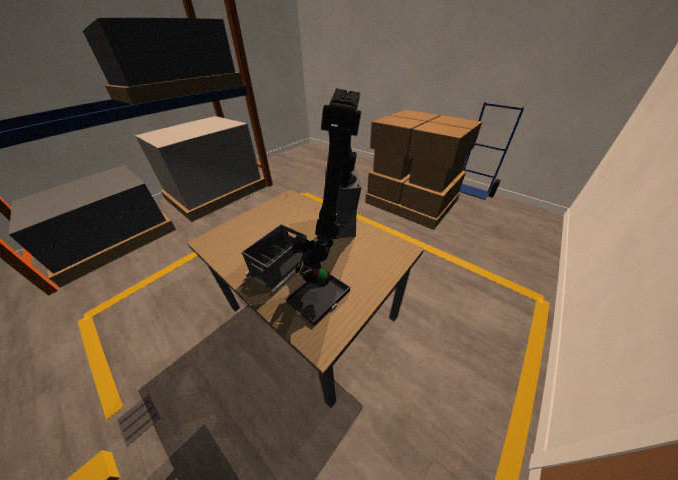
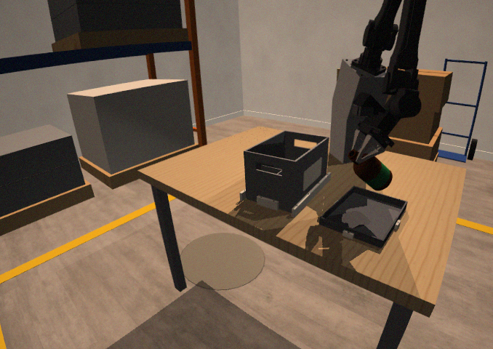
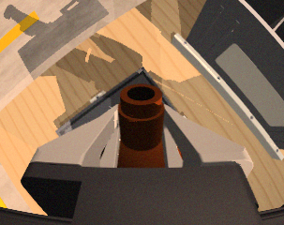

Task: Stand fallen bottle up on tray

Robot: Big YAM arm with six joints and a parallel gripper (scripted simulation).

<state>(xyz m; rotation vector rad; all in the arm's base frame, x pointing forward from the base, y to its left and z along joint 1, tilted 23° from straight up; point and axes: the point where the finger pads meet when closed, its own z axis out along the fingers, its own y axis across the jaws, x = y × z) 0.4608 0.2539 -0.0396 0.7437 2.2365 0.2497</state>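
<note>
Now: the brown bottle 40 mm behind my hand, 30 mm below it and 20 mm to the left of it. From my hand the other things lie so: tray (190 mm below, 60 mm behind, 30 mm to the left); then dark crate (260 mm to the right, 110 mm below, 10 mm behind).
</note>
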